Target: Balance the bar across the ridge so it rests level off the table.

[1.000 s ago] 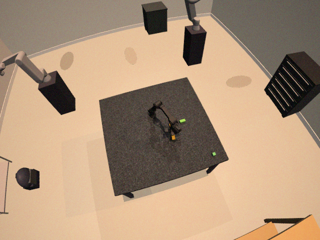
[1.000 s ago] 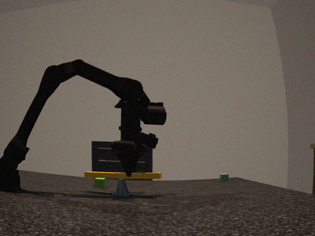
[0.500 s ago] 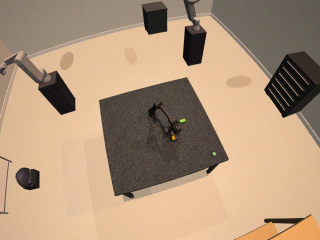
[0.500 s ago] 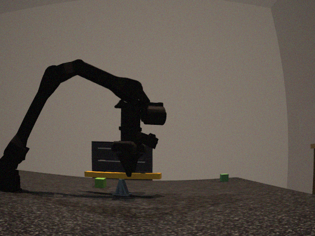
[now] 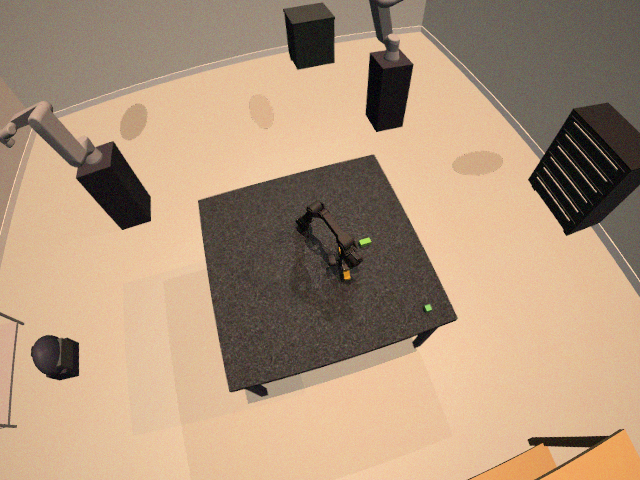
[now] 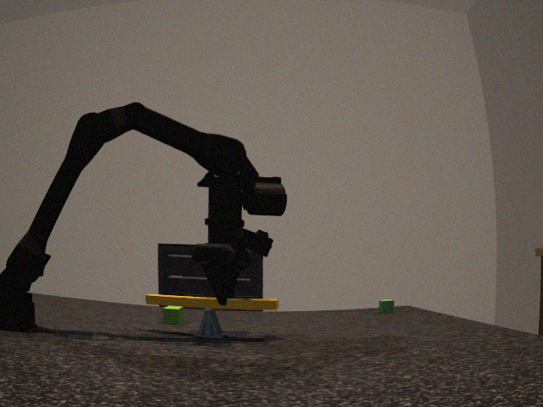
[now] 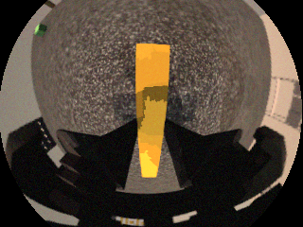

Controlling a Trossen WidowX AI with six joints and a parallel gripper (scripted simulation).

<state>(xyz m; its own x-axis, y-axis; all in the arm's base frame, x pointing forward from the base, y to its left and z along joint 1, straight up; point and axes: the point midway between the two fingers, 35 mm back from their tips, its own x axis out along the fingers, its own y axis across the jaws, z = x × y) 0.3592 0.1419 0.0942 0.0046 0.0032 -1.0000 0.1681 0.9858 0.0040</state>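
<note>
Right now my gripper tip is 30 mm past the yellow bar. The rest, counted from my gripper tip: green cube: 380 mm ahead, 360 mm to the left, 40 mm below.
</note>
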